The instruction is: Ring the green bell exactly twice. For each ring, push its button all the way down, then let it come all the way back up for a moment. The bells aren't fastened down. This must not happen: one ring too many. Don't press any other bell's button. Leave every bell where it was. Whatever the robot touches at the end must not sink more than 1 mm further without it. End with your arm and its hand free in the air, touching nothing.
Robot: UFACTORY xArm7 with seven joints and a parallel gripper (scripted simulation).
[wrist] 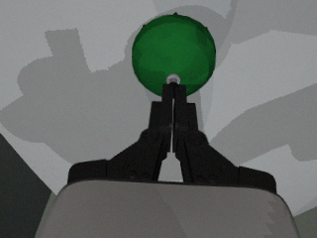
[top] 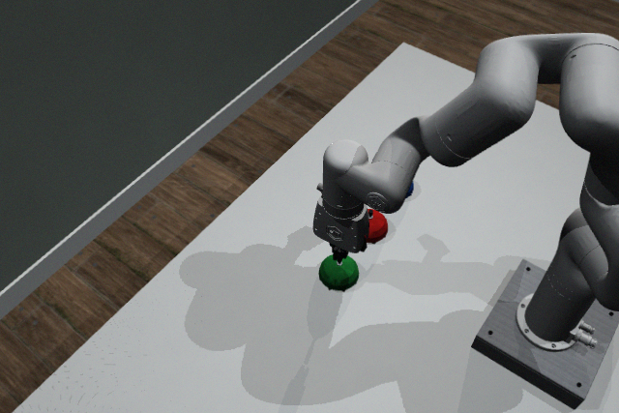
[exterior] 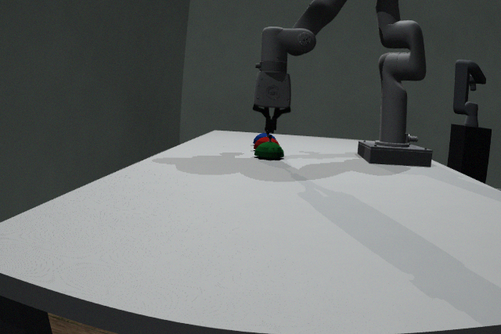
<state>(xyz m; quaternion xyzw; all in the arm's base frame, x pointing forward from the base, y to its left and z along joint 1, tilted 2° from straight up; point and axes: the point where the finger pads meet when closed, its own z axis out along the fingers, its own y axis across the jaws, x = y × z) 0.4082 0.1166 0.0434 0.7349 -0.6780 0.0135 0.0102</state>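
Now: the green bell 5 cm below my hand. From my hand the other things lie so: red bell: 1 cm ahead, 14 cm to the right, 5 cm below; then blue bell: 2 cm ahead, 28 cm to the right, 5 cm below.
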